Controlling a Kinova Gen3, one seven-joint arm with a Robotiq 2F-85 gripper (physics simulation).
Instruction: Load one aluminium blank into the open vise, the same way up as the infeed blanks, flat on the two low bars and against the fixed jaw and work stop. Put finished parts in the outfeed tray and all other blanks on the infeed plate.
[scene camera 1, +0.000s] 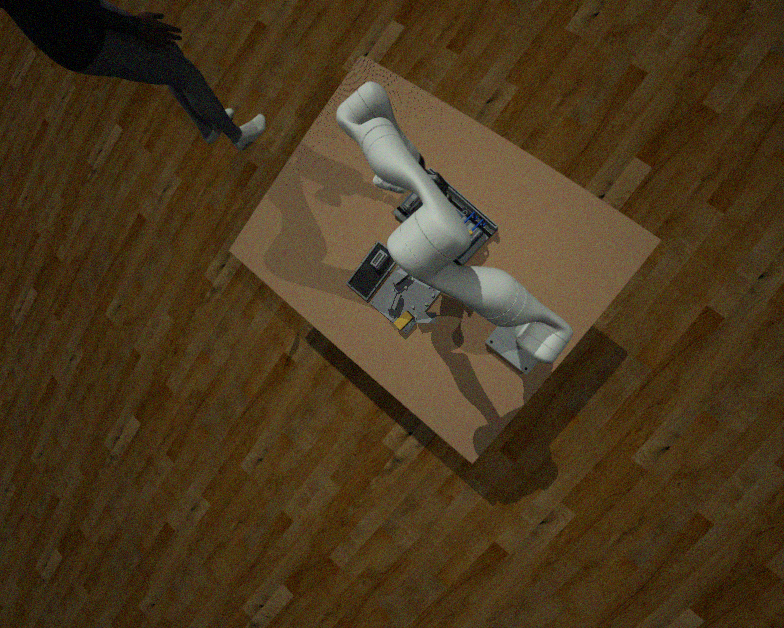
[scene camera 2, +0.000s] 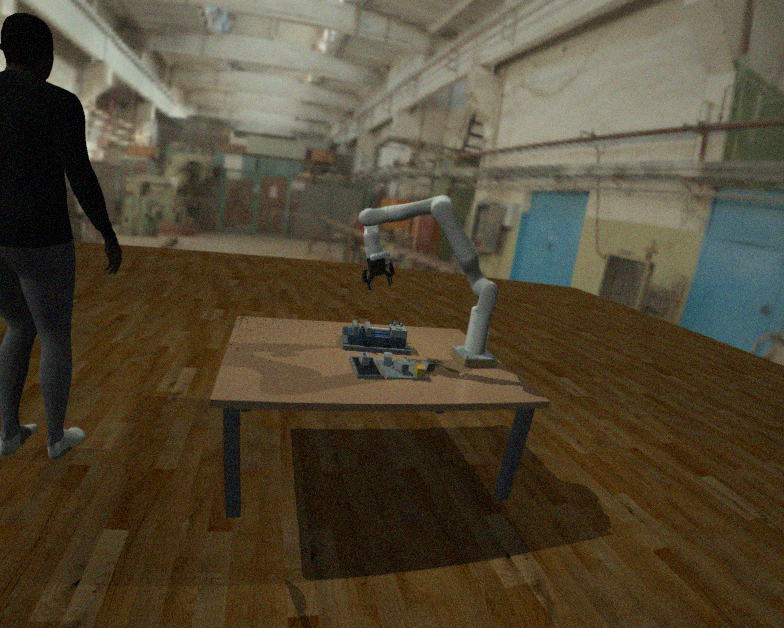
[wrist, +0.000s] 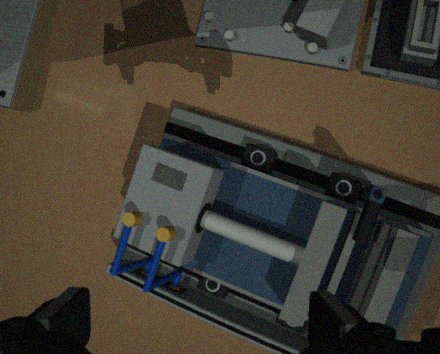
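Seen in the pictures: gripper, between the fingertips: (scene camera 2: 380, 288) (wrist: 199, 315); arm's base, origin of its link: (scene camera 2: 473, 350).
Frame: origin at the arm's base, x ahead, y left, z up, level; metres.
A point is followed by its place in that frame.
My gripper (scene camera 2: 380, 285) @[z 0.228, x 0.421, y -0.192 m] (wrist: 199, 315) @[z 0.228, x 0.421, y -0.192 m] is open and empty, high above the vise. The vise (scene camera 2: 376, 338) @[z 0.012, x 0.435, y -0.136 m] (wrist: 170, 195) @[z 0.055, x 0.332, y -0.155 m] is partly under the arm in scene camera 1. In the wrist view its screw (wrist: 250, 236) @[z 0.045, x 0.402, y -0.183 m] runs to the moving jaw (wrist: 317, 250) @[z 0.055, x 0.458, y -0.187 m]; the low bars and fixed jaw are at lower right, dim and partly behind a finger. I can make out no blank there. The grey infeed plate (scene camera 1: 386, 304) @[z 0.007, x 0.439, y 0.141 m] (wrist: 265, 46) carries small blocks, including a pale one (scene camera 2: 388, 358) @[z -0.002, x 0.460, y 0.065 m]; their kinds are unclear. The dark outfeed tray (scene camera 1: 361, 281) @[z -0.035, x 0.571, y 0.119 m] (scene camera 2: 356, 370) @[z -0.030, x 0.607, y 0.108 m] holds one slotted grey part (scene camera 1: 378, 259) @[z -0.014, x 0.546, y 0.023 m] (wrist: 425, 35) @[z -0.014, x 0.546, y 0.014 m].
A yellow block (scene camera 1: 402, 319) @[z 0.004, x 0.368, y 0.158 m] (scene camera 2: 419, 371) @[z -0.008, x 0.381, y 0.187 m] is at the infeed plate's outer end. Two blue hoses with yellow tips (wrist: 132, 219) @[z 0.069, x 0.305, y -0.178 m] (wrist: 166, 233) @[z 0.069, x 0.337, y -0.186 m] rise beside the vise's end block. The robot's base plate (scene camera 1: 507, 346) @[z -0.001, x 0.038, y 0.068 m] (wrist: 15, 45) @[z -0.001, x 0.077, y 0.011 m] is on the table. A person (scene camera 1: 130, 52) (scene camera 2: 39, 163) stands beyond the table's edge.
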